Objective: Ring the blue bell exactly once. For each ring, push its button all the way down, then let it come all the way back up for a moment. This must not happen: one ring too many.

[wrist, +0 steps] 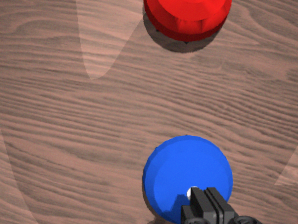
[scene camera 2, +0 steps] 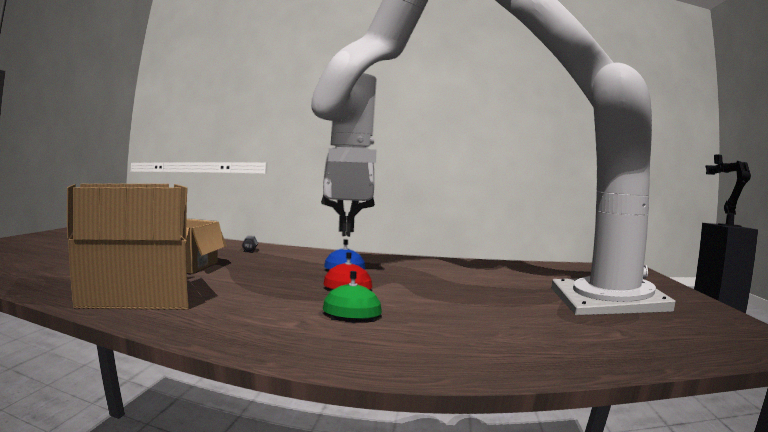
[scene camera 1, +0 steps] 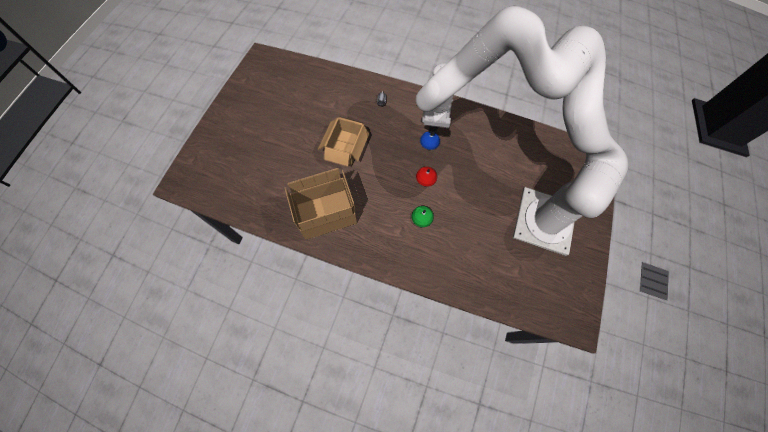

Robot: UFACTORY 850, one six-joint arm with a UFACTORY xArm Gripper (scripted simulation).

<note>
I see my gripper [scene camera 2: 346, 235], a green bell [scene camera 2: 353, 303] and a red bell [scene camera 2: 339, 275].
The wrist view misses the green bell: it is out of frame.
</note>
